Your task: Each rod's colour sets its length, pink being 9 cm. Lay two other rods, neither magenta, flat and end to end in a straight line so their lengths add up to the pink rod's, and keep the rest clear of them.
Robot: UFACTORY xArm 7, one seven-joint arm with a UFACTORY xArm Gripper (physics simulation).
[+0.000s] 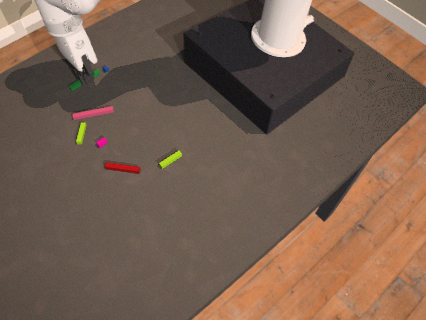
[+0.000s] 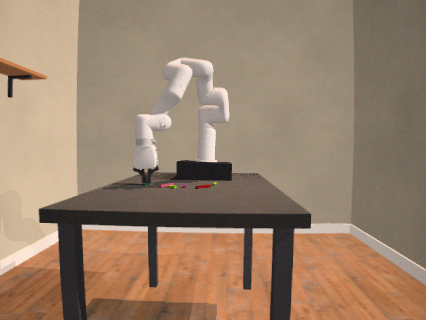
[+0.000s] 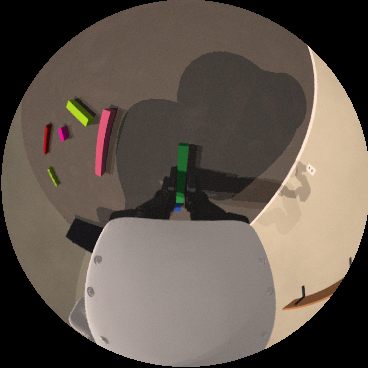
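Seen in the pictures: gripper, between the fingertips: [image 1: 86, 80] [image 2: 146, 184] [image 3: 180, 176]; arm's base, origin of its link: [image 1: 278, 38] [image 2: 206, 161].
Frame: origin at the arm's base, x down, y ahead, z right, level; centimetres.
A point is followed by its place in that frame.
My gripper [image 1: 86, 80] {x 8.4, y 38.7, z 23.1 cm} [image 2: 146, 181] {x 8.4, y 38.7, z 23.1 cm} [image 3: 180, 176] {x 8.4, y 38.7, z 23.1 cm} is shut on the middle of a green rod [image 1: 75, 86] {x 7.7, y 41.8, z 22.5 cm} [image 2: 145, 184] {x 7.9, y 42.5, z 22.6 cm} [image 3: 183, 160] {x 7.5, y 41.4, z 23.2 cm}, which is level at or just above the table top. A short blue rod [image 1: 105, 69] {x 7.7, y 33.5, z 22.8 cm} [image 3: 178, 208] {x 7.5, y 33.3, z 23.3 cm} is close off the green rod's base-side end, roughly in line with it; I cannot tell whether they touch. The pink rod [image 1: 93, 113] {x 7.7, y 42.5, z 12.8 cm} [image 2: 167, 185] [image 3: 104, 142] {x 7.8, y 42.9, z 14.0 cm} lies flat, apart from both. A small magenta rod [image 1: 102, 142] {x 7.6, y 44.9, z 4.9 cm} [image 2: 184, 186] {x 8.0, y 45.8, z 5.1 cm} [image 3: 63, 133] {x 7.8, y 44.9, z 5.7 cm} lies farther off.
One lime rod [image 1: 81, 133] {x 7.5, y 47.3, z 9.7 cm} [image 3: 80, 113] {x 7.5, y 46.8, z 11.1 cm} lies near the pink rod. Another lime rod [image 1: 170, 159] {x 7.5, y 36.2, z -7.3 cm} [image 2: 215, 183] {x 7.5, y 37.8, z -7.4 cm} [image 3: 53, 176] {x 8.0, y 36.0, z -6.6 cm} and a red rod [image 1: 122, 168] {x 7.6, y 45.0, z -3.0 cm} [image 2: 203, 186] {x 8.0, y 45.2, z -2.8 cm} [image 3: 47, 139] {x 8.1, y 44.8, z -2.0 cm} lie farther away. The black base block [image 1: 225, 75] {x 1.5, y 16.4, z -0.7 cm} [image 2: 204, 170] {x 3.6, y 16.5, z -0.6 cm} stands on the table.
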